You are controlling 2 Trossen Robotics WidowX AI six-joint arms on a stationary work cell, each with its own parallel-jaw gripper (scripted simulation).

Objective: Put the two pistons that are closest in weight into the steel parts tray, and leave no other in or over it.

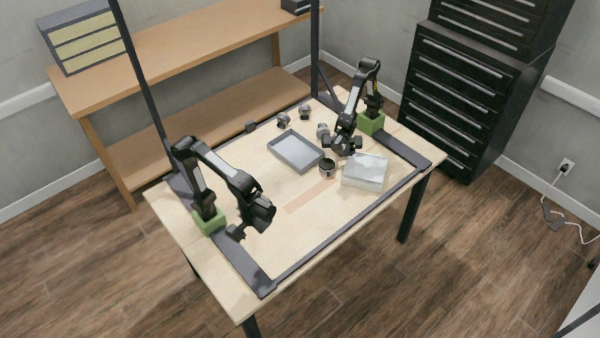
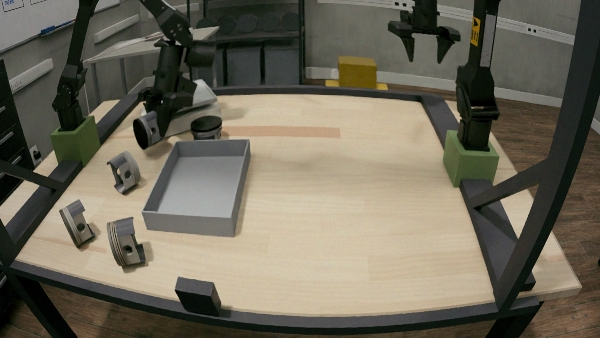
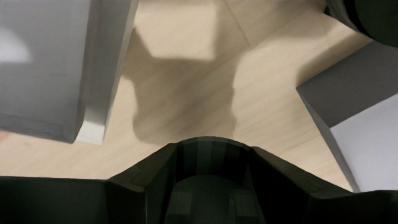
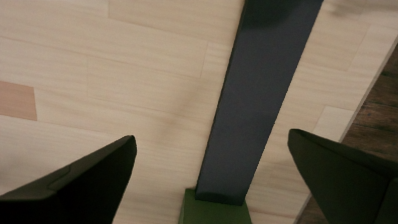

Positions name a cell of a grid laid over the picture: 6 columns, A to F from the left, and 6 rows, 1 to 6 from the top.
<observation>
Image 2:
my left gripper: B3
my right gripper: E2
steel parts tray: B4
white scale: B3
</observation>
